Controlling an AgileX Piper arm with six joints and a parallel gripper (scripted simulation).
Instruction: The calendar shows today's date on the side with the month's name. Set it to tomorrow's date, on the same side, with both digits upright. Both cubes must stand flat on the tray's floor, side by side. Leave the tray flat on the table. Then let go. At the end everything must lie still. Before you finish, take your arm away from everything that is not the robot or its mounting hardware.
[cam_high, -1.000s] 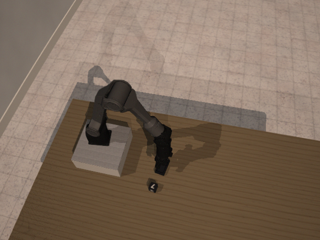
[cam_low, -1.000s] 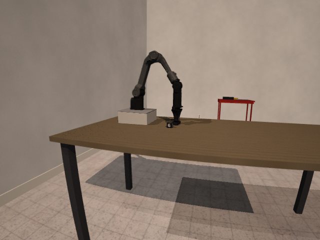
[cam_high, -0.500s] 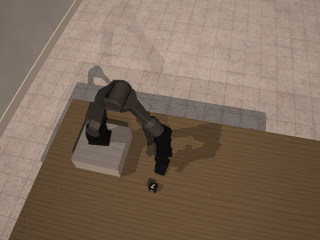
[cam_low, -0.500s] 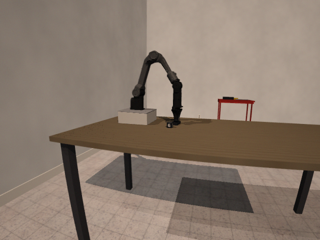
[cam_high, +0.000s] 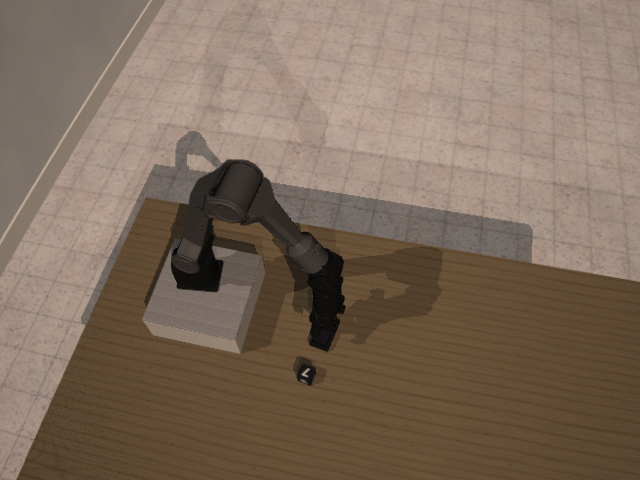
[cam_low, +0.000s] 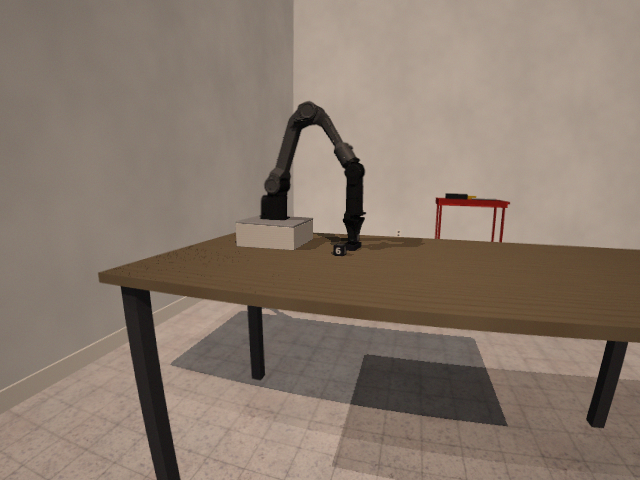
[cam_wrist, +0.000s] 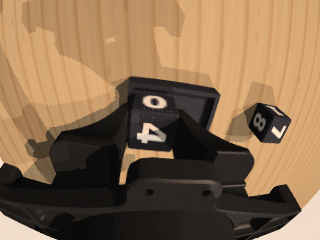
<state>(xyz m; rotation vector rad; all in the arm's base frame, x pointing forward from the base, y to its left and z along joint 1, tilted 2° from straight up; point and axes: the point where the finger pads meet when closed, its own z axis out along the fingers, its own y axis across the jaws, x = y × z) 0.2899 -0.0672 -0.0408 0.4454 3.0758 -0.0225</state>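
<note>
The tray lies 3 cm below my hand, 2 cm to the right of it and 1 cm behind it. Also, from my hand: black number cube: 12 cm to the right, 4 cm behind, 2 cm below.
</note>
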